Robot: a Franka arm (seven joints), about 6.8 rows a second.
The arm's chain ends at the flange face. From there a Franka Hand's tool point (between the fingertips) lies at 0.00 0.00 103.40 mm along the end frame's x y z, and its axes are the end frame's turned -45 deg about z.
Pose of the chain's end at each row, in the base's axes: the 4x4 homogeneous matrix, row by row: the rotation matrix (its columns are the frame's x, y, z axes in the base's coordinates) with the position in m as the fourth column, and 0 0 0 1 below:
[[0.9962 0.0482 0.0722 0.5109], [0.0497 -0.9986 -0.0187 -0.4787], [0.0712 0.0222 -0.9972 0.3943], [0 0 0 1]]
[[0.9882 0.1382 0.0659 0.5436], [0.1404 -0.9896 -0.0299 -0.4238], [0.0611 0.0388 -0.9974 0.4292], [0 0 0 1]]
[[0.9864 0.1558 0.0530 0.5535], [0.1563 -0.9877 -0.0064 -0.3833], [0.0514 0.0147 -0.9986 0.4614], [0 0 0 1]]
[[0.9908 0.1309 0.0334 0.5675], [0.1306 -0.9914 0.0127 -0.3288], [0.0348 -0.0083 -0.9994 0.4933], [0 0 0 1]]
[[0.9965 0.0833 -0.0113 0.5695], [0.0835 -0.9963 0.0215 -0.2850], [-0.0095 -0.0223 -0.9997 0.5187], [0 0 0 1]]
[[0.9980 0.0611 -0.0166 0.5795], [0.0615 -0.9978 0.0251 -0.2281], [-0.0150 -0.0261 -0.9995 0.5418], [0 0 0 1]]
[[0.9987 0.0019 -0.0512 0.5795], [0.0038 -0.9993 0.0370 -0.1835], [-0.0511 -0.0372 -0.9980 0.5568], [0 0 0 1]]
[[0.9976 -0.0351 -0.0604 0.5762], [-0.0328 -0.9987 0.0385 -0.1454], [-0.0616 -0.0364 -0.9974 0.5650], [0 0 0 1]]
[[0.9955 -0.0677 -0.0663 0.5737], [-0.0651 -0.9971 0.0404 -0.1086], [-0.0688 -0.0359 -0.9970 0.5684], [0 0 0 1]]
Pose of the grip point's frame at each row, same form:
[[0.6703 0.7385 0.0722 0.5184], [0.7413 -0.6710 -0.0187 -0.4806], [0.0346 0.0660 -0.9972 0.2912], [0 0 0 1]]
[[0.6010 0.7965 0.0659 0.5504], [0.7990 -0.6005 -0.0299 -0.4269], [0.0158 0.0706 -0.9974 0.3261], [0 0 0 1]]
[[0.5873 0.8077 0.0530 0.5590], [0.8089 -0.5879 -0.0064 -0.3840], [0.0260 0.0467 -0.9986 0.3581], [0 0 0 1]]
[[0.6080 0.7932 0.0334 0.5710], [0.7934 -0.6087 0.0127 -0.3275], [0.0305 0.0187 -0.9994 0.3900], [0 0 0 1]]
[[0.6457 0.7635 -0.0113 0.5683], [0.7635 -0.6454 0.0215 -0.2828], [0.0091 -0.0225 -0.9997 0.4153], [0 0 0 1]]
[[0.6625 0.7489 -0.0166 0.5778], [0.7490 -0.6621 0.0251 -0.2255], [0.0078 -0.0291 -0.9995 0.4385], [0 0 0 1]]
[[0.7048 0.7075 -0.0512 0.5742], [0.7093 -0.7039 0.0370 -0.1797], [-0.0098 -0.0624 -0.9980 0.4536], [0 0 0 1]]
[[0.7302 0.6806 -0.0604 0.5700], [0.6830 -0.7294 0.0385 -0.1414], [-0.0178 -0.0693 -0.9974 0.4619], [0 0 0 1]]
[[0.7518 0.6561 -0.0663 0.5668], [0.6590 -0.7511 0.0404 -0.1044], [-0.0233 -0.0740 -0.9970 0.4653], [0 0 0 1]]

